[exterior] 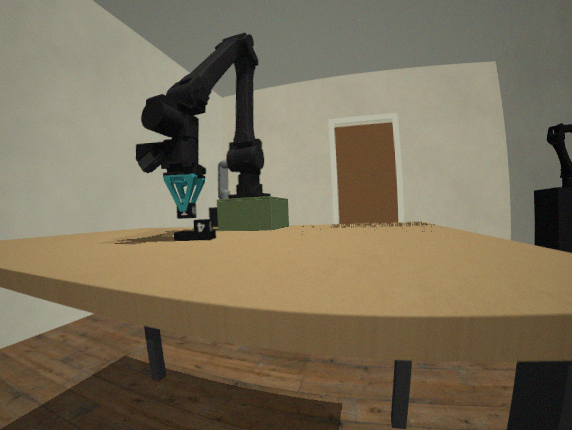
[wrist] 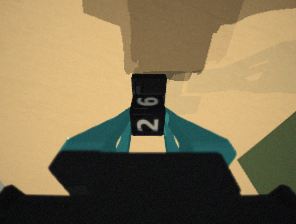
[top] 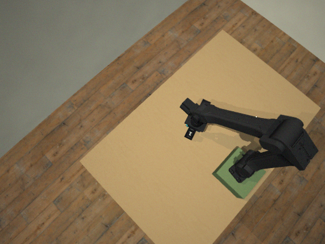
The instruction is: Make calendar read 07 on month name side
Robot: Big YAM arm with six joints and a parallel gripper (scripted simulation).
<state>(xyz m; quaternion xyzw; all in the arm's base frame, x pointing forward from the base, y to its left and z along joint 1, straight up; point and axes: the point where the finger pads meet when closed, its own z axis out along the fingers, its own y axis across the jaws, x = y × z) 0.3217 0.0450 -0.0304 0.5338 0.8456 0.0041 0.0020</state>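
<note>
The digit cube lies 1 cm below my hand. Also, from my hand: black calendar tray: 1 cm behind, 2 cm to the left, 6 cm below.
</note>
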